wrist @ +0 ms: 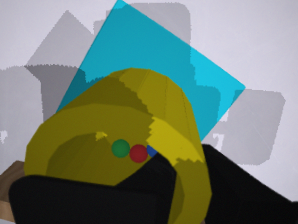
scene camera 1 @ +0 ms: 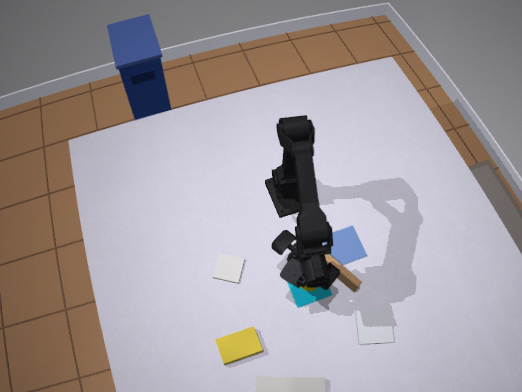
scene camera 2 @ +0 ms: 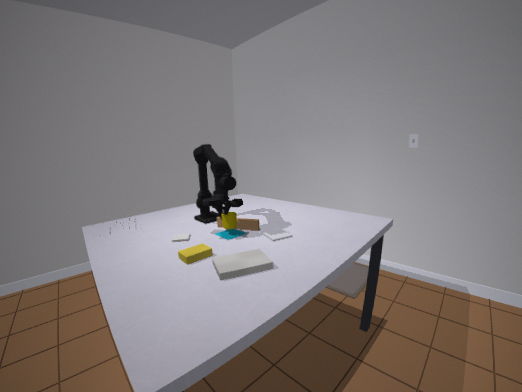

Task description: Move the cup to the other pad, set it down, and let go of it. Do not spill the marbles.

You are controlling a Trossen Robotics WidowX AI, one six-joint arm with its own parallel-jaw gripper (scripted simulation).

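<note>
There is a yellow block [scene camera 1: 245, 343] here, though in the wrist view the block is out of frame. I also see a yellow cup [wrist: 141, 106]. As for my gripper [scene camera 1: 302, 270], it is visible to me in the wrist view [wrist: 188, 151] too.
</note>
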